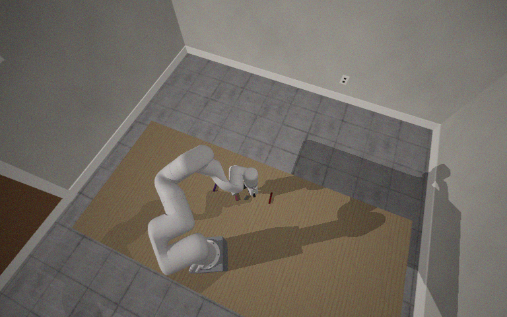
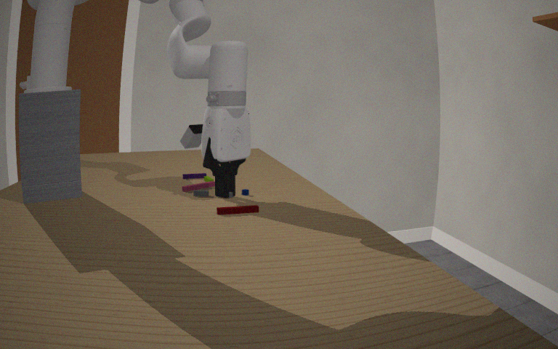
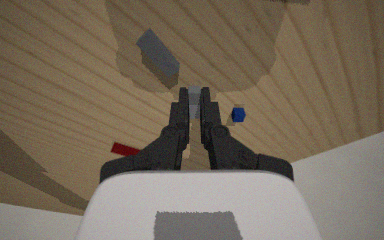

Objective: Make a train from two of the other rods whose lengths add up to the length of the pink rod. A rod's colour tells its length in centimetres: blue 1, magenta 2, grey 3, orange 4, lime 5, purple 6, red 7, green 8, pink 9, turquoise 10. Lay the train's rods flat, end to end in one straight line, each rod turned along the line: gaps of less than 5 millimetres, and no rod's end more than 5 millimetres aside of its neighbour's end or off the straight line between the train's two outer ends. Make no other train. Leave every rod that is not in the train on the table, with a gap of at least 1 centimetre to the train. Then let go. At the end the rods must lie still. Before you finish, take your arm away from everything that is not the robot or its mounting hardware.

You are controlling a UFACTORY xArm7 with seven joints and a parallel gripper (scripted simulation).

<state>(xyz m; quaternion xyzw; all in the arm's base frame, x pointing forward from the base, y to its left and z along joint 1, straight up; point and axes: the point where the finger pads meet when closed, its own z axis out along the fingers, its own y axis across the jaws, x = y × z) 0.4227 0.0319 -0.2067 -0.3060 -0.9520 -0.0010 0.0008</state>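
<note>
The blue rod lies 4 cm ahead of my hand, 2 cm to the left of it and 2 cm below it. The rest, counted from my hand: grey rod 5 cm behind, 2 cm below, 1 cm to the left; then red rod 12 cm to the right, 3 cm ahead, 2 cm below; then pink rod 8 cm to the left, 6 cm behind, 2 cm below.
</note>
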